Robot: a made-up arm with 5 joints. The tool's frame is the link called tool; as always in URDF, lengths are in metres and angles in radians.
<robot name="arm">
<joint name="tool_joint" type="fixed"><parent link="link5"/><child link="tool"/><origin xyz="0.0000 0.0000 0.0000" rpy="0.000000 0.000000 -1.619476"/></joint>
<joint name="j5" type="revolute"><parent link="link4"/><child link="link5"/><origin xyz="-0.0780 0.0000 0.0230" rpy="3.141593 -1.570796 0.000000"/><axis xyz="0 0 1"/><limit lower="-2.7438" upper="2.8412"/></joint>
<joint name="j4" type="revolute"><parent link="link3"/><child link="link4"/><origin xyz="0.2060 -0.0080 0.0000" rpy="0.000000 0.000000 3.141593"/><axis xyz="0 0 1"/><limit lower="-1.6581" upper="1.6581"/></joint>
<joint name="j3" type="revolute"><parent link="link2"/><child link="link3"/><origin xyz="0.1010 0.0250 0.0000" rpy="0.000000 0.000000 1.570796"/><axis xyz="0 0 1"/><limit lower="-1.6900" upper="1.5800"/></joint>
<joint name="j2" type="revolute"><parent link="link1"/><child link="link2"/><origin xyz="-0.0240 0.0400 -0.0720" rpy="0.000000 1.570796 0.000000"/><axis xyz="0 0 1"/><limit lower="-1.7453" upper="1.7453"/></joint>
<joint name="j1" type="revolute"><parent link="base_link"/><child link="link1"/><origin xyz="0.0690 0.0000 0.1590" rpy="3.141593 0.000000 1.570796"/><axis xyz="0 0 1"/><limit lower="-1.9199" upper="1.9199"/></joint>
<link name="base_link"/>
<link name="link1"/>
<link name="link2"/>
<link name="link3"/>
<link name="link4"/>
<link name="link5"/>
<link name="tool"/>
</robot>
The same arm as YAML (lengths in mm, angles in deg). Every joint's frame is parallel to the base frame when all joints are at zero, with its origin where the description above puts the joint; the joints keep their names.
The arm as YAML. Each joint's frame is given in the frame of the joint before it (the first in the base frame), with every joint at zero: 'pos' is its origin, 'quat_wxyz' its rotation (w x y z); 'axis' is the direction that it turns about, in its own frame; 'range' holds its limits. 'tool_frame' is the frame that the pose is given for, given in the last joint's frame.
length_unit: mm
angle_unit: deg
joints:
  - joint: j1
    pos: [69.0, 0.0, 159.0]
    quat_wxyz: [1.0, 0.0, 0.0, 0.0]
    axis: "-z"
    range: [-110.0, 110.0]
  - joint: j2
    pos: [40.0, -24.0, 72.0]
    quat_wxyz: [1.0, 0.0, 0.0, 0.0]
    axis: "+y"
    range: [-100.0, 100.0]
  - joint: j3
    pos: [25.0, 0.0, 101.0]
    quat_wxyz: [1.0, 0.0, 0.0, 0.0]
    axis: "+y"
    range: [-96.83, 90.53]
  - joint: j4
    pos: [206.0, 0.0, 8.0]
    quat_wxyz: [1.0, 0.0, 0.0, 0.0]
    axis: "+y"
    range: [-95.0, 95.0]
  - joint: j5
    pos: [78.0, 23.0, 0.0]
    quat_wxyz: [1.0, 0.0, 0.0, 0.0]
    axis: "-x"
    range: [-157.21, 162.79]
tool_frame:
  pos: [0.0, 0.0, 0.0]
  quat_wxyz: [0.706898, 0.017209, -0.706897, -0.017209]

